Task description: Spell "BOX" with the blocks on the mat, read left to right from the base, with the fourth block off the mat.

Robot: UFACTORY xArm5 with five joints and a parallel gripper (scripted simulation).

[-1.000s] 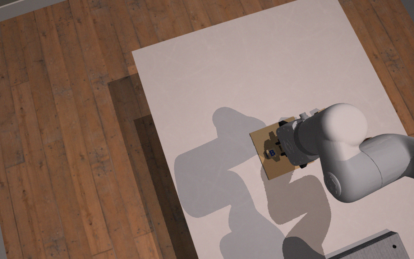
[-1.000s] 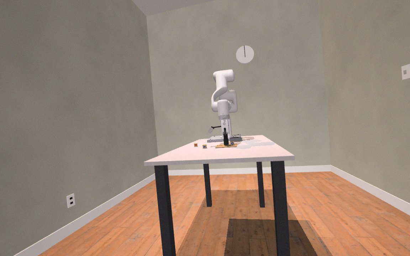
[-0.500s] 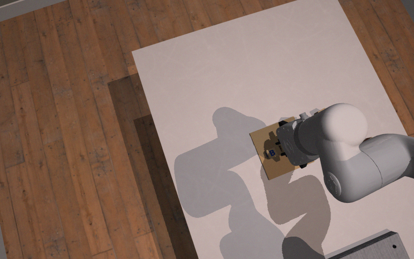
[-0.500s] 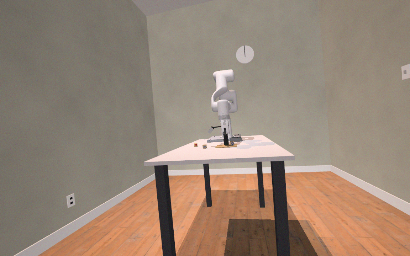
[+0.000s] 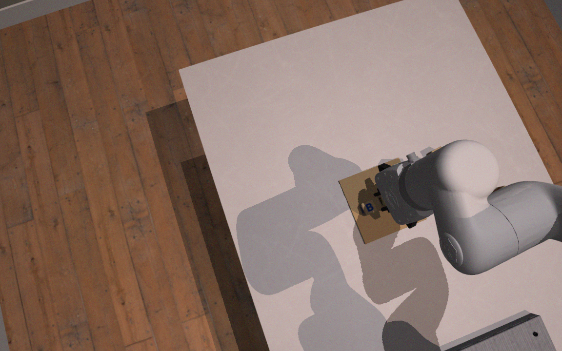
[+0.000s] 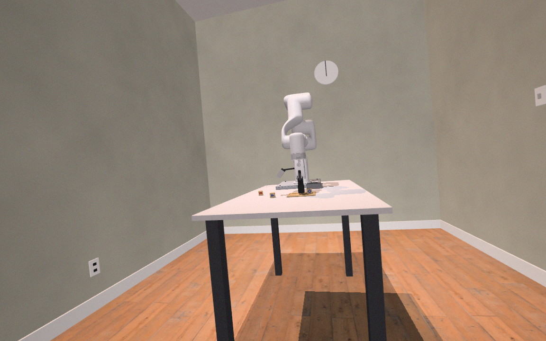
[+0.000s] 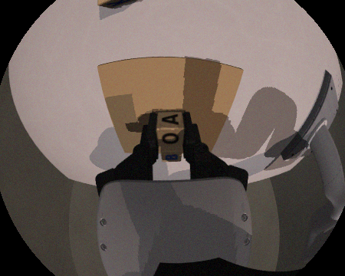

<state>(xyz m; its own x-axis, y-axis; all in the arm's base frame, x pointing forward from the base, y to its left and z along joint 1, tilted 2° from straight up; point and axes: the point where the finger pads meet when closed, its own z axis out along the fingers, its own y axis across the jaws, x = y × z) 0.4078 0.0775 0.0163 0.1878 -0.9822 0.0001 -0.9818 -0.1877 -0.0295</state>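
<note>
Right now the tan mat is 3 cm below my hand.
</note>
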